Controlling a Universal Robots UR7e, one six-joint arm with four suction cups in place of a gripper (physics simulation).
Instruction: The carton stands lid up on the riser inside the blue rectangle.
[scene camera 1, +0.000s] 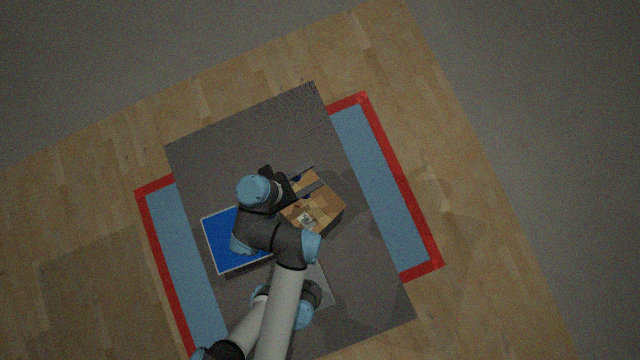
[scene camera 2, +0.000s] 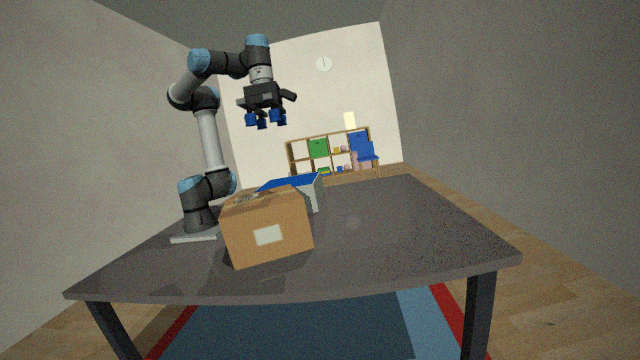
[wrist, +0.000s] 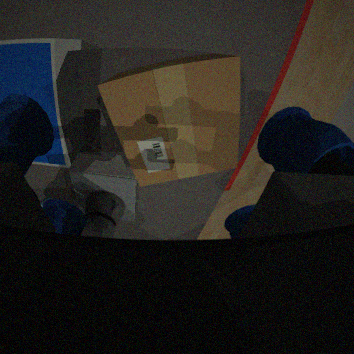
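The brown carton (scene camera 1: 325, 202) (scene camera 2: 267, 212) (wrist: 210, 105) stands on the table beside the riser, its taped face with a small barcode label up; a white label is on its side. The pale riser (scene camera 2: 311, 196) (wrist: 62, 47) is topped by the blue rectangle (scene camera 1: 218, 245) (scene camera 2: 300, 180) (wrist: 30, 70), which bears no carton. In scene camera 1 the arm hides part of both. My gripper (scene camera 1: 290, 194) (scene camera 2: 266, 120) is open, its blue cups pointing down, well above the table and apart from the carton. In the wrist view the carton shows between the cups.
The arm's base plate (scene camera 1: 325, 292) (scene camera 2: 192, 239) (wrist: 127, 195) is on the dark table (scene camera 1: 250, 135) (scene camera 2: 400, 230), near the riser and carton. A blue mat with a red border (scene camera 1: 400, 175) lies on the floor beneath. A shelf unit (scene camera 2: 288, 155) and blue chair (scene camera 2: 366, 150) stand far behind.
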